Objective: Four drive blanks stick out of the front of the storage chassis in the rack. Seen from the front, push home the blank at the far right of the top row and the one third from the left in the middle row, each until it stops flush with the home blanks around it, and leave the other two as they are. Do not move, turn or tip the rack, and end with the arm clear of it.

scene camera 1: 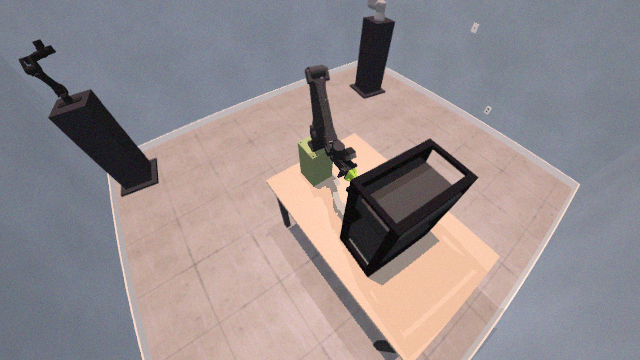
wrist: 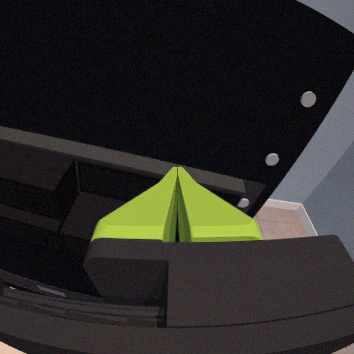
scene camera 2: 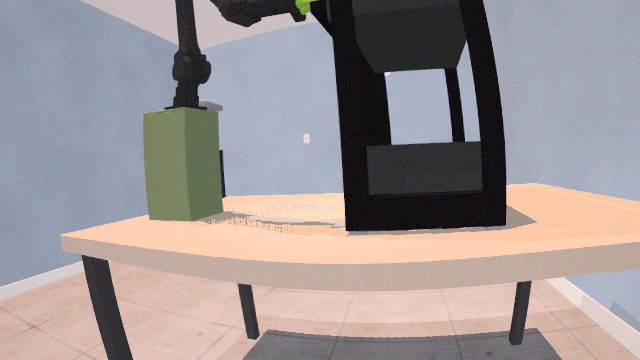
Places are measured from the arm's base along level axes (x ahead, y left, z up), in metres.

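Where they show: gripper, fingertip midpoint: (wrist: 176,175); arm's base, origin of the base link: (scene camera 1: 318,144) (scene camera 2: 185,112).
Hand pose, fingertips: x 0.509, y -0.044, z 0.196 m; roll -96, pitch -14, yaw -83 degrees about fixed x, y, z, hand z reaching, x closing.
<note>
Each offset is from my fingertips to the top centre of the thing. Level surfaces: height alone.
The black rack (scene camera 1: 370,223) (scene camera 2: 425,212) stands upright on the table. In the wrist view, the chassis front shows below a grey edge strip (wrist: 100,152). A dark blank @(dz -0.004, dx +0.023, dy +0.121 m) (wrist: 30,172) juts out at the left of it, and part of another blank @(dz -0.032, dx +0.023, dy +0.011 m) (wrist: 87,212) shows lower, just left of the fingers. Their exact rows and columns cannot be told. My gripper (scene camera 1: 354,175) (scene camera 2: 311,6) (wrist: 176,175) is shut and empty, its lime fingertips together at the rack's front, by the right part of the upper row. The fingers hide what lies behind them; contact cannot be told.
A dark panel (wrist: 150,75) with round screws @(dz +0.070, dx +0.018, dy -0.057 m) (wrist: 308,99) along its right side fills the upper wrist view. The arm stands on a green block (scene camera 1: 315,167) (scene camera 2: 167,165) on the wooden table @(dz -0.513 m) (scene camera 1: 425,305) (scene camera 2: 300,250). Two dark pedestals (scene camera 1: 105,145) (scene camera 1: 374,55) stand beyond the table.
</note>
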